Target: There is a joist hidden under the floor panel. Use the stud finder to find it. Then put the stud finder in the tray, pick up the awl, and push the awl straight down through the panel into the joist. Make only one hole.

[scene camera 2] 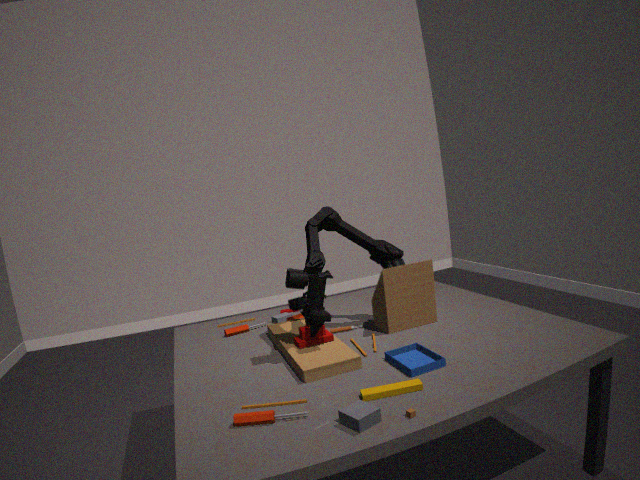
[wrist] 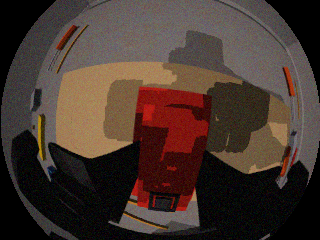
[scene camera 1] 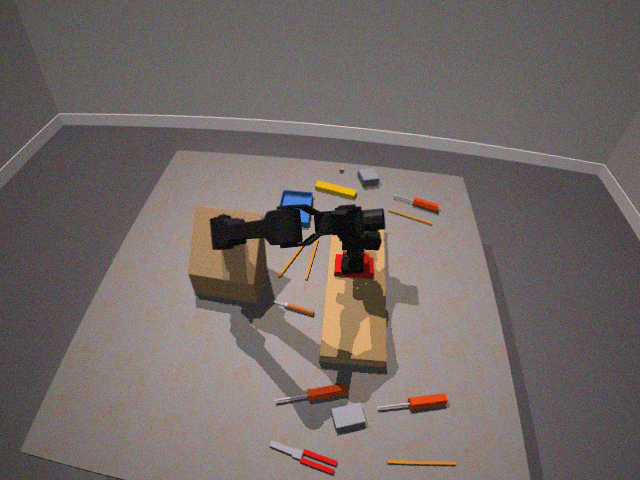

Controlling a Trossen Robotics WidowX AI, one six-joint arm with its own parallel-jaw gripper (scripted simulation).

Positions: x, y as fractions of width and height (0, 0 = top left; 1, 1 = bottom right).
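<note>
The gripper (scene camera 1: 0.56, 0.55) is in view, and you get the gripper (scene camera 2: 0.49, 0.70) again, plus the gripper (wrist: 0.53, 0.61). There's a red stud finder (wrist: 0.54, 0.52) as well, and a yellow bar (scene camera 2: 0.59, 0.82) along with a grey block (scene camera 2: 0.56, 0.87).
</note>
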